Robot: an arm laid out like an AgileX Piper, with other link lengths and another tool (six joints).
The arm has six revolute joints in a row. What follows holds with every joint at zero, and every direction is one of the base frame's.
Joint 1 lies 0.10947 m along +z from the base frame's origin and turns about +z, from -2.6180 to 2.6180 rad.
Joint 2 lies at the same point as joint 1 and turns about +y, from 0.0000 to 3.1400 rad.
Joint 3 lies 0.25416 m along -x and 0.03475 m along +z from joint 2 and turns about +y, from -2.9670 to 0.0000 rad.
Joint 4 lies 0.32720 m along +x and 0.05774 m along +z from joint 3 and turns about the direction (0.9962, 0, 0.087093), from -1.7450 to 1.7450 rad.
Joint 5 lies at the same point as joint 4 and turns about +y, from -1.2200 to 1.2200 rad.
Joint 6 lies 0.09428 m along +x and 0.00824 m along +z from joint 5 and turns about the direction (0.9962, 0, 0.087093), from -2.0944 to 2.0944 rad.
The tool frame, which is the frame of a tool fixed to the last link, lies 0.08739 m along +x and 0.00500 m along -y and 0.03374 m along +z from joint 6; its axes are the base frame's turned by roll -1.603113, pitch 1.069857 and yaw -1.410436 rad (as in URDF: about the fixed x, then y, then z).
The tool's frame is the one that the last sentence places.
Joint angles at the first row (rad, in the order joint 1, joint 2, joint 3, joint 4, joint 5, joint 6):
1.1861 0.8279 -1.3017 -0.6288 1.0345 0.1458
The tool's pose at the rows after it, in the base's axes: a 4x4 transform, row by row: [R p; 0 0 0 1], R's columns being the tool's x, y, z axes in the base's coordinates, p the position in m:
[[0.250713, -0.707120, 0.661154, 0.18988], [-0.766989, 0.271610, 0.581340, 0.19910], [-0.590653, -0.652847, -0.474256, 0.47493], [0, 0, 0, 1]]
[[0.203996, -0.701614, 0.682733, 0.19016], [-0.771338, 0.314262, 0.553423, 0.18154], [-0.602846, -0.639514, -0.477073, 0.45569], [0, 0, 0, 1]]
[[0.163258, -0.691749, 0.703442, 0.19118], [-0.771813, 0.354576, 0.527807, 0.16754], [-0.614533, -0.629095, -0.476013, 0.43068], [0, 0, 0, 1]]
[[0.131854, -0.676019, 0.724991, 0.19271], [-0.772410, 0.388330, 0.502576, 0.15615], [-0.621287, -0.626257, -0.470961, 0.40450], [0, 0, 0, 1]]
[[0.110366, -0.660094, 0.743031, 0.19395], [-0.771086, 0.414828, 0.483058, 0.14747], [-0.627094, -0.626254, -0.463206, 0.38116], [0, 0, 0, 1]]
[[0.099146, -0.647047, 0.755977, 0.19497], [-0.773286, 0.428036, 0.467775, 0.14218], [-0.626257, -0.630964, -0.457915, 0.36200], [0, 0, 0, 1]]
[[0.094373, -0.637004, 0.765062, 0.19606], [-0.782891, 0.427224, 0.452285, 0.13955], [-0.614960, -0.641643, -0.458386, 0.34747], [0, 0, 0, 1]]
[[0.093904, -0.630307, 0.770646, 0.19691], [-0.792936, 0.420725, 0.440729, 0.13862], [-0.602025, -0.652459, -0.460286, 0.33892], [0, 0, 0, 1]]
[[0.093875, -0.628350, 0.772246, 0.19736], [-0.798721, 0.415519, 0.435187, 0.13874], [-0.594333, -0.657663, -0.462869, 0.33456], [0, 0, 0, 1]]
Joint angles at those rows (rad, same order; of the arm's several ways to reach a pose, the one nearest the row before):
1.1861 0.7557 -1.2317 -0.6729 1.0708 0.1884
1.1861 0.6781 -1.1348 -0.7141 1.0846 0.2514
1.1861 0.5960 -1.0167 -0.7602 1.0824 0.3243
1.1861 0.5172 -0.8966 -0.8102 1.0739 0.3945
1.1861 0.4484 -0.7912 -0.8545 1.0636 0.4550
1.1861 0.3967 -0.7083 -0.8891 1.0541 0.4964
1.1862 0.3646 -0.6503 -0.9146 1.0493 0.5158
1.1861 0.3492 -0.6180 -0.9304 1.0471 0.5211
1.1861 0.3441 -0.6033 -0.9366 1.0459 0.5223

